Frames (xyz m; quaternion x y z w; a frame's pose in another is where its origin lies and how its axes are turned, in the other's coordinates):
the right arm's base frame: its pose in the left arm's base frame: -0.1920 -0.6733 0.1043 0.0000 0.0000 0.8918 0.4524
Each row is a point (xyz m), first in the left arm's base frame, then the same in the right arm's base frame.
Working: the left arm's base frame: its pose in the right arm's base frame: 0.4299 -0.5526 -0.1043 0.0000 0.0000 -0.8918 0.4524

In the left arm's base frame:
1: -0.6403 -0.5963 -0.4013
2: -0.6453 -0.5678 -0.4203
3: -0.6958 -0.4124 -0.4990
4: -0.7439 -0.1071 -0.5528
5: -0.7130 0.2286 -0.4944
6: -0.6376 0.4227 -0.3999
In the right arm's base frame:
1: 0.3269 0.3163 -0.5056
2: 0.3529 0.3035 -0.5246
3: 0.5081 0.2524 -0.6033
4: 0.7829 0.1109 -0.6571
5: 1.0355 -0.1123 -0.5987
6: 1.1476 -0.2878 -0.5042

